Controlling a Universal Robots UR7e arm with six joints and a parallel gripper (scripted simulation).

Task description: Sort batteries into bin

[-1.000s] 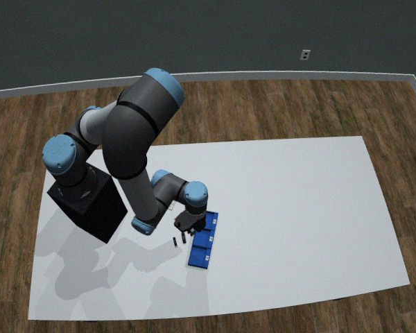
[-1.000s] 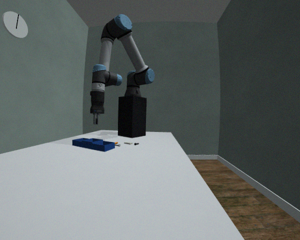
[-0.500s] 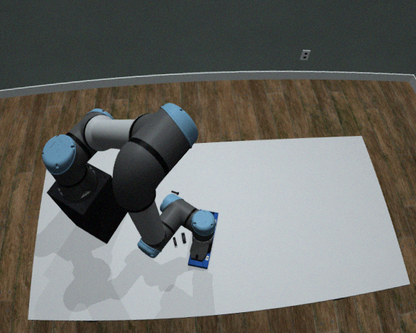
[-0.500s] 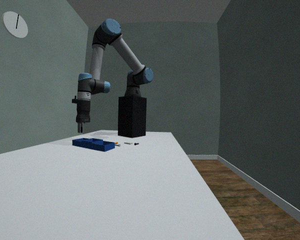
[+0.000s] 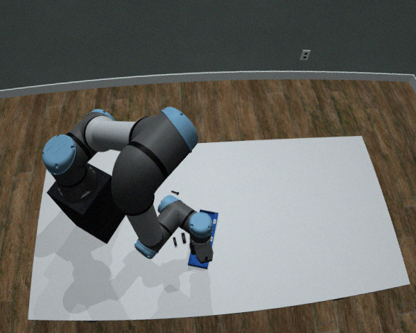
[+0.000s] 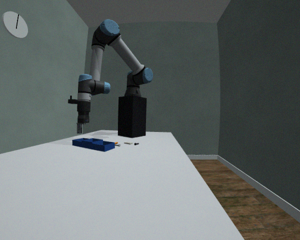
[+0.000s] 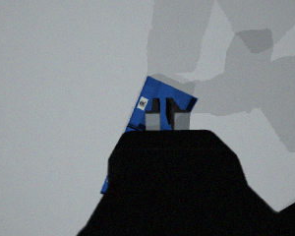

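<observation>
My hand is 10 cm to the right of the blue three-compartment bin tray and 7 cm above it. From my hand the other things lie so: silver bolt: 7 cm behind, 23 cm to the left, 8 cm below; then dotted piece: 15 cm behind, 26 cm to the left, 8 cm below; then orange battery: 11 cm behind, 19 cm to the left, 8 cm below.
</observation>
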